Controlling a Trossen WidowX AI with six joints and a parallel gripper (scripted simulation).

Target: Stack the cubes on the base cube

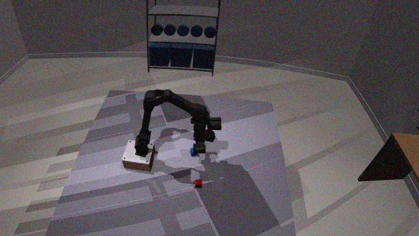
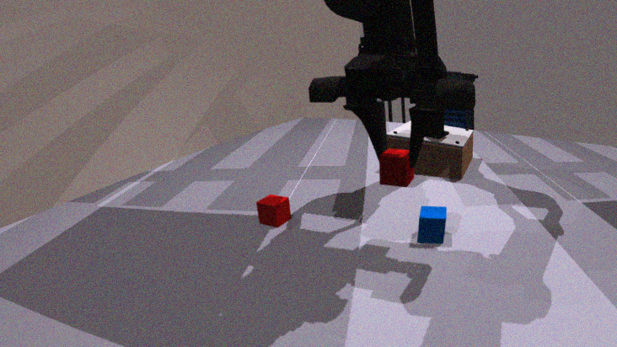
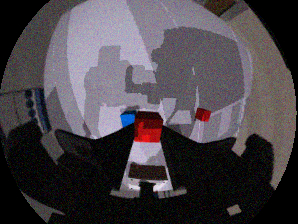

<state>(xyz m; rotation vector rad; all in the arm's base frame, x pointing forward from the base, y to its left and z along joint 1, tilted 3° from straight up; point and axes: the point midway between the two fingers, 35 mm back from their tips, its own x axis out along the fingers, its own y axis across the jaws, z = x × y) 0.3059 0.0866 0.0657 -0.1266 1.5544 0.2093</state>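
The blue base cube lies 30 mm behind my gripper tip, 40 mm to the left of it and 80 mm below it. The rest, counted from my gripper tip: red cube 40 mm ahead, 170 mm to the right, 80 mm below.
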